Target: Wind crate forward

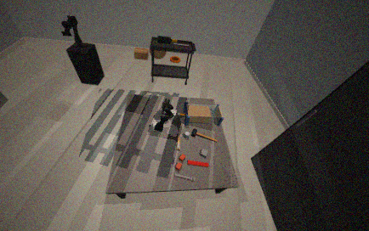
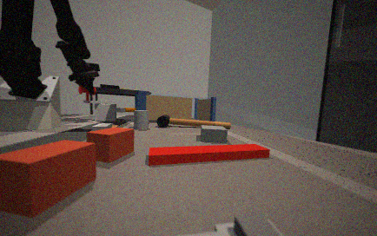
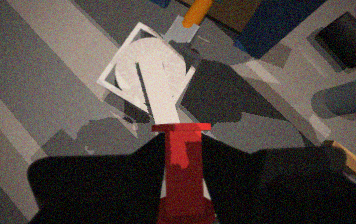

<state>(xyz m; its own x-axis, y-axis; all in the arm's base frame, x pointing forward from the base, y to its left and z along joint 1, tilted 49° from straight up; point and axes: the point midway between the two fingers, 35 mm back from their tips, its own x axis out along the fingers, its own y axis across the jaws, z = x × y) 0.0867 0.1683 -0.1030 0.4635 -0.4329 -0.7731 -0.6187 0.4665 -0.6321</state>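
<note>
Now: gripper tip 30 mm above the winch handle, 20 mm to the right of it and 10 mm short of it. Also, from my gripper tip: red knob 10 mm to the right, 10 mm behind; grey winch 100 mm below, 60 mm to the left, 30 mm ahead; blue frame 200 mm ahead, 90 mm to the left, 30 mm below.
</note>
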